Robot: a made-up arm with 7 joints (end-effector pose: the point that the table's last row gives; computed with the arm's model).
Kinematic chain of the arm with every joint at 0, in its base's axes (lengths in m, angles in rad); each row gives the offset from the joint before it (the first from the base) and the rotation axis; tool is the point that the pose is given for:
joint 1: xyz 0 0 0.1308 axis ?
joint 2: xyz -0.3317 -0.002 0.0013 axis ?
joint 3: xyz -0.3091 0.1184 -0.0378 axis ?
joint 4: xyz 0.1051 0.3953 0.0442 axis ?
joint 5: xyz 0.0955 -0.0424 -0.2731 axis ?
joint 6: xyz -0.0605 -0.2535 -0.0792 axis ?
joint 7: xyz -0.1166 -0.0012 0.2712 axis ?
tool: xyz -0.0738 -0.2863 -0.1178
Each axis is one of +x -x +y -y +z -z.
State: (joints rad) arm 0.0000 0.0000 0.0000 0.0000 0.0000 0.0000 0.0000
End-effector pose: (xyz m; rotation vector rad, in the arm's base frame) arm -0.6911 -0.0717 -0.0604 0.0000 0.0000 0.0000
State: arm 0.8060 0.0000 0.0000 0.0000 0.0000 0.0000 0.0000
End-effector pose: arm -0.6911 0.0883 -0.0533 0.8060 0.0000 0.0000
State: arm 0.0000 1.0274 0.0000 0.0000 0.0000 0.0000 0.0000
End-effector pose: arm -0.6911 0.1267 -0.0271 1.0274 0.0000 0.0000
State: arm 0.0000 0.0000 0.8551 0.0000 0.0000 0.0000 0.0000
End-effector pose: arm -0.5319 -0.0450 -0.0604 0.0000 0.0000 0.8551
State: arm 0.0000 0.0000 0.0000 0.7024 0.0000 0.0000 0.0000
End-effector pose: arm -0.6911 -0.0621 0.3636 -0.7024 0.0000 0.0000
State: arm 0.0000 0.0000 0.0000 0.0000 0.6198 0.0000 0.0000
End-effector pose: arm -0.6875 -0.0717 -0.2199 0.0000 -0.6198 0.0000
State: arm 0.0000 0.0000 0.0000 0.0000 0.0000 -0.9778 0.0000
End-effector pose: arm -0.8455 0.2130 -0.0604 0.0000 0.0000 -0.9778
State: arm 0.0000 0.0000 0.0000 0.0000 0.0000 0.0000 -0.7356
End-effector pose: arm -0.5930 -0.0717 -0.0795 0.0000 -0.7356 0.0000
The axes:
joint 1: +x
joint 2: +x
joint 3: +z
joint 4: -x
joint 5: -y
joint 6: +z
joint 7: +y

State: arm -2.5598 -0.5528 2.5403 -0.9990 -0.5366 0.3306 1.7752
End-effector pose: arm -0.8039 -0.2456 0.6202 -0.8988 -1.2273 0.6979
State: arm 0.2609 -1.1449 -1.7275 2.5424 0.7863 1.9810 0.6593
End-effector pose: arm 0.0572 -0.0414 0.4971 -0.0994 -3.0107 0.0190
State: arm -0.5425 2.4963 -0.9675 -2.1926 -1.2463 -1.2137 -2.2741
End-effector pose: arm -0.0133 0.2905 0.4532 1.7211 0.8811 -2.0619
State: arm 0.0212 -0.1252 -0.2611 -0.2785 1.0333 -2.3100 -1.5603
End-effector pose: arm -0.5708 0.4824 -0.3734 -0.7941 -0.8763 -2.8975
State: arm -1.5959 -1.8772 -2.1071 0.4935 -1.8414 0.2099 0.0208
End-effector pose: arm -0.9792 -0.0096 -0.0761 -0.6563 -1.4955 -0.7930
